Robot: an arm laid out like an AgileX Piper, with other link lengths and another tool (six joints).
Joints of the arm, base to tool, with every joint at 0 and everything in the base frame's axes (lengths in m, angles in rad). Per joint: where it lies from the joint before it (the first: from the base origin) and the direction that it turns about. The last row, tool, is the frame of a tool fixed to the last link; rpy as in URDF.
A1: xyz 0 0 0.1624 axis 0 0 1
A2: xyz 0 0 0 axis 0 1 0
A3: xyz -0.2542 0 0.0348 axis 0 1 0
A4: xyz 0.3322 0 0.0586 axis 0.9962 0 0.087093
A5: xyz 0 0 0 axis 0 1 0
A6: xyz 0.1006 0 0.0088 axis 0.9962 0 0.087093
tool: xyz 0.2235 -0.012 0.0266 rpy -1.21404 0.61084 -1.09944
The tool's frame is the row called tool.
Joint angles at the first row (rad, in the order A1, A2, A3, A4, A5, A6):
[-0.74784, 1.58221, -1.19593, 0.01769, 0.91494, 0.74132]
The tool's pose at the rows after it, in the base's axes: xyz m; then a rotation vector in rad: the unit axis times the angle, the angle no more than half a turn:
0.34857 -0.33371 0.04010 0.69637 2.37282 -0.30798
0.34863 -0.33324 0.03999 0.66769 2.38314 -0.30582
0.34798 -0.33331 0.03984 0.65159 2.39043 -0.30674
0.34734 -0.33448 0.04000 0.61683 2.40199 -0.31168
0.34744 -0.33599 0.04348 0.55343 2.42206 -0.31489
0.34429 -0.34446 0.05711 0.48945 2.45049 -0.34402
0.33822 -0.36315 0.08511 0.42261 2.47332 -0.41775
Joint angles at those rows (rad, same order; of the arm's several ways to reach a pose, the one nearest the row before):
[-0.74784, 1.58219, -1.19591, 0.02366, 0.90373, 0.69900]
[-0.74783, 1.58221, -1.19593, 0.02533, 0.90567, 0.67483]
[-0.74784, 1.58223, -1.19596, 0.02349, 0.90763, 0.66259]
[-0.74783, 1.58220, -1.19593, 0.01864, 0.90762, 0.63772]
[-0.74785, 1.58293, -1.20695, 0.01476, 0.91932, 0.58968]
[-0.74785, 1.58714, -1.25164, -0.01681, 0.96190, 0.55555]
[-0.74784, 1.58785, -1.32550, -0.08061, 1.02039, 0.53419]

